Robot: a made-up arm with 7 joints.
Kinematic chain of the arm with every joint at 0, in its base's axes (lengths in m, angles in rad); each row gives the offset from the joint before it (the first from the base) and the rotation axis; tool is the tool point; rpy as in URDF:
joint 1: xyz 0 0 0.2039 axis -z
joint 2: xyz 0 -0.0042 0.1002 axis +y
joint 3: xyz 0 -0.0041 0.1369 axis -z
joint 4: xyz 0 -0.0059 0.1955 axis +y
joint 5: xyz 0 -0.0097 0.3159 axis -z
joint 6: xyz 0 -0.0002 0.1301 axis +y
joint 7: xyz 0 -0.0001 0.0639 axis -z
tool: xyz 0 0 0 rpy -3.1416 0 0
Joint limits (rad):
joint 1: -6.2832..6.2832
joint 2: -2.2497..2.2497
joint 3: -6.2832..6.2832
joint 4: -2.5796..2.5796
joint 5: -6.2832..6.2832
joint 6: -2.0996..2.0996
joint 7: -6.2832..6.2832
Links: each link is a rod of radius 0.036 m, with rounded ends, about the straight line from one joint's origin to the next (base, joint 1, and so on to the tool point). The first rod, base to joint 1, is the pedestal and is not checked.
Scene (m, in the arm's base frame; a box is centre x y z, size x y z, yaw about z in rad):
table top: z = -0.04
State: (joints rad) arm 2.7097 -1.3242 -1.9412 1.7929 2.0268 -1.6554 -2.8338
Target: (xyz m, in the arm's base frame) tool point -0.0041 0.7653 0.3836
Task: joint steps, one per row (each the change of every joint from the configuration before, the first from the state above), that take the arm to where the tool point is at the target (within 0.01 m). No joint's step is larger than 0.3 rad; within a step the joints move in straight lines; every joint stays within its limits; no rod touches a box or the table.
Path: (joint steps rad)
1: -0.2667 0.0200 -0.0629 -0.2610 -0.0356 0.0724 0.0000
2: -0.2666 0.0200 -0.0629 -0.2609 -0.0356 0.0724 0.0000
3: -0.2667 0.0199 -0.0629 -0.2610 -0.0356 0.0724 0.0000
4: -0.2666 0.0200 -0.0629 -0.2610 -0.0356 0.0723 0.0000
5: -0.2667 0.0200 -0.0629 -0.2609 -0.0355 0.0724 0.0000

